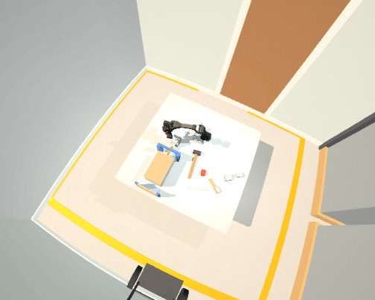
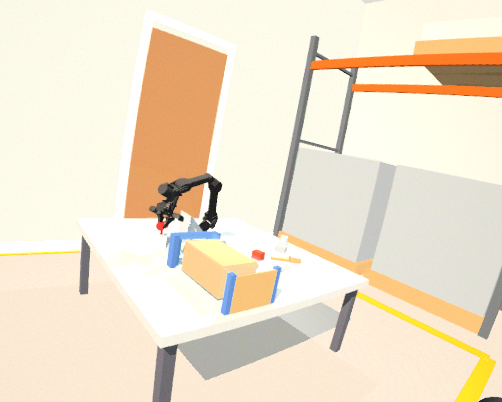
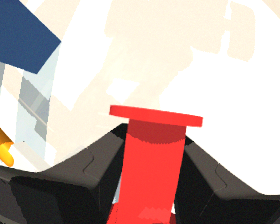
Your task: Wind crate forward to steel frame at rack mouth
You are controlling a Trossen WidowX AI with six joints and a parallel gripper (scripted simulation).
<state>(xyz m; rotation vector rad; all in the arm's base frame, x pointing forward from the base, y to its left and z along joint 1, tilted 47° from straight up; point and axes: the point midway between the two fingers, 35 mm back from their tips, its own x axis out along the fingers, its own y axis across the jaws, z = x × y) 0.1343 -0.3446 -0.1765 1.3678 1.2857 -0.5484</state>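
Right now the winch handle is 50 mm to the left of my gripper tip and 30 mm below it. The rest, counted from my gripper tip: winch (10 mm behind, 110 mm to the left, 100 mm below); then red grip (10 mm behind, 10 mm to the left); then cubby (400 mm ahead, 80 mm to the left, 50 mm below).
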